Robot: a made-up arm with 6 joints.
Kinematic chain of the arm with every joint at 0, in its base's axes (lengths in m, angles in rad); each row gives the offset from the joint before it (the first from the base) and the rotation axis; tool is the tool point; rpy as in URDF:
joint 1: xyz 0 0 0.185 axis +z
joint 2: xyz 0 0 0 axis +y
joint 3: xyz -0.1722 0 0.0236 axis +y
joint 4: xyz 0.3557 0 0.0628 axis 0.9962 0 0.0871
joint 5: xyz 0 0 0 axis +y
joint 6: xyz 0.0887 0 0.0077 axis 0.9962 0 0.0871
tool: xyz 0 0 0 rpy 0 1.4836 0
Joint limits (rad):
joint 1: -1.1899..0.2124
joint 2: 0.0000..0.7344
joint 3: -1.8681..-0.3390
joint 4: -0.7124..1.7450
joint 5: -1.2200..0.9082
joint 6: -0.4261..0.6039
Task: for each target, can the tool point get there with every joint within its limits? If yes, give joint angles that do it. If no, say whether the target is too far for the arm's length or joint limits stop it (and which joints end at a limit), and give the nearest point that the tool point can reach.
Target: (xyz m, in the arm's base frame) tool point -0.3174 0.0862 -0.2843
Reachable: no: joint limits stop it (at a limit: joint 1, joint 2, joint 3, joint 5) | nearest point 0.0764 -0.2634 0.1605 | short by 0.689 m
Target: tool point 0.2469 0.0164 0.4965
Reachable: yes | joints -0.1213 0.4980 -0.8550 1.4000 0.5528 0.5184
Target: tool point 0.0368 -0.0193 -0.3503
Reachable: no: joint limits stop it (at a limit: joint 2, joint 3, joint 5) | nearest point 0.2403 -0.1260 0.1553 | short by 0.555 m
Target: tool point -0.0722 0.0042 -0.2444
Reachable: no: joint limits stop it (at a limit: joint 1, joint 2, joint 3, joint 5) | nearest point 0.0931 -0.2551 0.1558 | short by 0.505 m
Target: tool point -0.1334 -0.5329 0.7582
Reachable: no: too far | nearest point 0.0267 -0.2292 0.5824 | short by 0.386 m
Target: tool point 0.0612 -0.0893 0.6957
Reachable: yes | joints -0.9386 0.6697 -1.5786 -0.2406 0.1621 -0.3006
